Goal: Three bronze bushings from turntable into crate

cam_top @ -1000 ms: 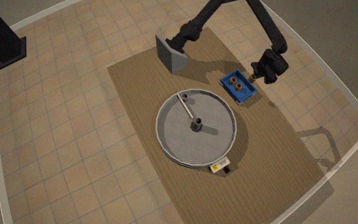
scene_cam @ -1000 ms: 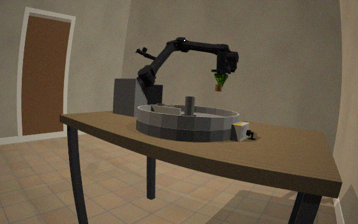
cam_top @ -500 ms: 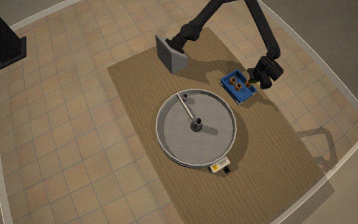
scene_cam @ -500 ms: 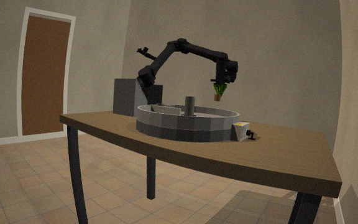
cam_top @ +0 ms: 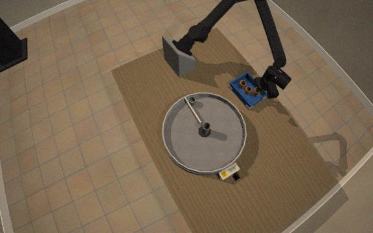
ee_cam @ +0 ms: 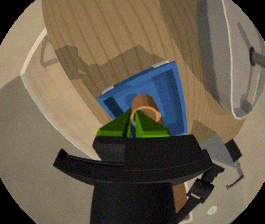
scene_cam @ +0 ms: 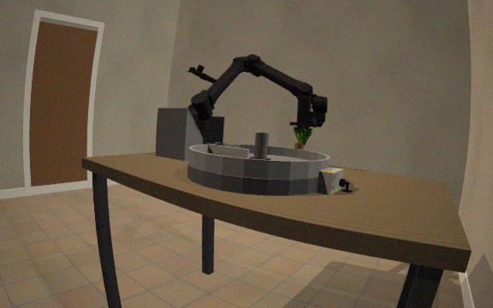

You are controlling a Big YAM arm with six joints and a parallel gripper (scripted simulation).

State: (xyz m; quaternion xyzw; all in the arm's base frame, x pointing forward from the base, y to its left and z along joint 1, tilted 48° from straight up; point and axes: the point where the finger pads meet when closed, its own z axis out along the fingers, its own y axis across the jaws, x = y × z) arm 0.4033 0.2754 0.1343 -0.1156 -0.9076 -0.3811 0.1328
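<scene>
Now: hand 60 mm above the blue crate, 50 mm past it and 20 mm to the left of it. The rest, counted from my hand: grey turntable 390 mm to the right, 60 mm ahead, 30 mm below.
</scene>
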